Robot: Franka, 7 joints.
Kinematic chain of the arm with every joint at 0, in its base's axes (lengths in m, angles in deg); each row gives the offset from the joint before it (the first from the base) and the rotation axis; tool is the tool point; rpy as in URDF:
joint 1: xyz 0 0 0.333 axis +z
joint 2: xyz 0 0 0 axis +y
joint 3: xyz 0 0 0.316 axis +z
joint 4: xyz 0.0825 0 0 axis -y
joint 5: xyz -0.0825 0 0.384 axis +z
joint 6: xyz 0 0 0 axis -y
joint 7: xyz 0.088 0 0 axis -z
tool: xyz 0 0 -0.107 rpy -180 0 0
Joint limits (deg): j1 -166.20..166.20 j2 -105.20..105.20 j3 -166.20..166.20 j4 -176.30..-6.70 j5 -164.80..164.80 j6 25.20..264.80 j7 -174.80..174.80
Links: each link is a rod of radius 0.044 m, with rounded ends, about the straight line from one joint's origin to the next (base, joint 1, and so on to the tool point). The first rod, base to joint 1, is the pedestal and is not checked.
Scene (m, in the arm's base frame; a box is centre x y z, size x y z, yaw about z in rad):
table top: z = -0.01
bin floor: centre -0.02 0.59 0 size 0.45 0.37 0.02 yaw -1.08
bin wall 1: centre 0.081 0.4 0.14 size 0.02 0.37 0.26 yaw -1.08
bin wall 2: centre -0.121 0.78 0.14 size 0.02 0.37 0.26 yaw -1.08
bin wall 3: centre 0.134 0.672 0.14 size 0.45 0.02 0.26 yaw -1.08
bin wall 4: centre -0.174 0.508 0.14 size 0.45 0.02 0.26 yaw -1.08
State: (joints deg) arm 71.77 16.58 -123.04 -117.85 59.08 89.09 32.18
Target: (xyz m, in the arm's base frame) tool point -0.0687 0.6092 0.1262
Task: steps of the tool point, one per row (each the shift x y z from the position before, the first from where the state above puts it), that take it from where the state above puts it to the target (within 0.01 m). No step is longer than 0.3 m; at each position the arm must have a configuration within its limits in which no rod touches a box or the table.
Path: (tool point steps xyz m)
1: 0.1122 0.2185 0.0013
2: 0.0014 0.2522 -0.0101
3: -0.1148 0.2310 -0.0190
4: -0.2102 0.1581 -0.0241
5: -0.2628 0.0493 -0.0247
6: -0.0131 0.0151 -0.0965
7: 0.0001 0.0005 -0.1022
8: 0.0130 -0.0156 -0.1037

